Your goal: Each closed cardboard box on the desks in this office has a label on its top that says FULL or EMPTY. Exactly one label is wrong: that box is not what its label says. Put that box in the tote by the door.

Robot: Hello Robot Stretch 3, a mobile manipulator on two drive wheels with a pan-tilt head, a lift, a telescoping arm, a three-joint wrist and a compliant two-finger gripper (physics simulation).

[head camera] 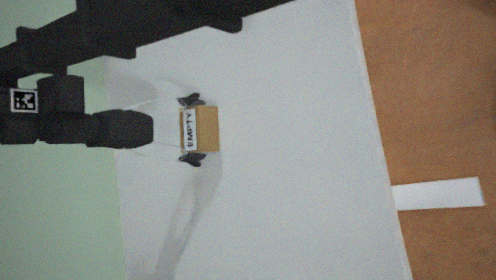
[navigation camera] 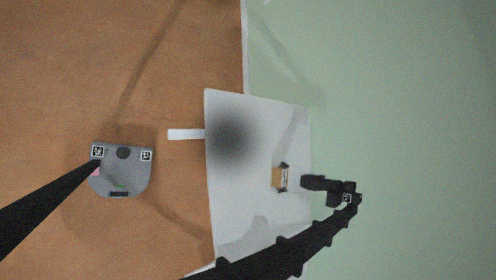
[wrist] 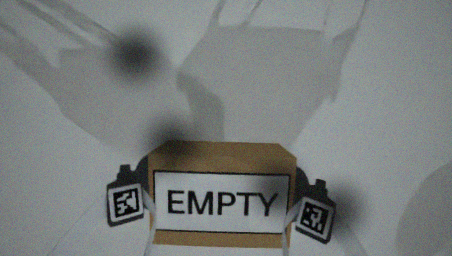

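Pixels of known places: gripper, between the fingertips: point(head camera: 203, 130) point(navigation camera: 277, 176); robot's base, origin of its link: point(navigation camera: 123, 152).
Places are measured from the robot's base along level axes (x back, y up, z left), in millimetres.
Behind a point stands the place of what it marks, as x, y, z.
A small brown cardboard box point(head camera: 209, 129) @(22, 781, -583) point(navigation camera: 276, 177) @(22, 785, -583) point(wrist: 230, 155) has a white label reading EMPTY on its top. My gripper point(head camera: 192, 129) @(22, 767, -617) point(navigation camera: 283, 177) @(22, 767, -617) point(wrist: 222, 177) @(22, 767, -617) is shut on this box, with one dark fingertip against each of its two short ends. The box is upright over the white desk point(head camera: 300, 125) @(22, 720, -412) point(navigation camera: 240, 200) @(127, 720, -439) point(wrist: 400, 100), near the side by the green surface. Whether its underside touches the desk is hard to tell. What is inside the box is hidden. The tote does not show in these views.
My arm point(head camera: 175, 20) @(85, 1107, -266) point(navigation camera: 300, 245) @(76, 1119, -235) reaches across the desk. My grey base point(navigation camera: 120, 172) @(110, 160, 3) stands on the brown floor point(head camera: 435, 100) @(111, 1, -391) point(navigation camera: 60, 75) @(-405, 1, 426), away from the desk. A white bar point(head camera: 440, 192) @(-170, 25, -379) point(navigation camera: 186, 134) @(-181, 26, -423) sticks out from the desk's edge. A green surface point(head camera: 55, 210) @(-167, 868, -1063) point(navigation camera: 410, 125) @(-280, 1295, -1043) lies beyond the desk.
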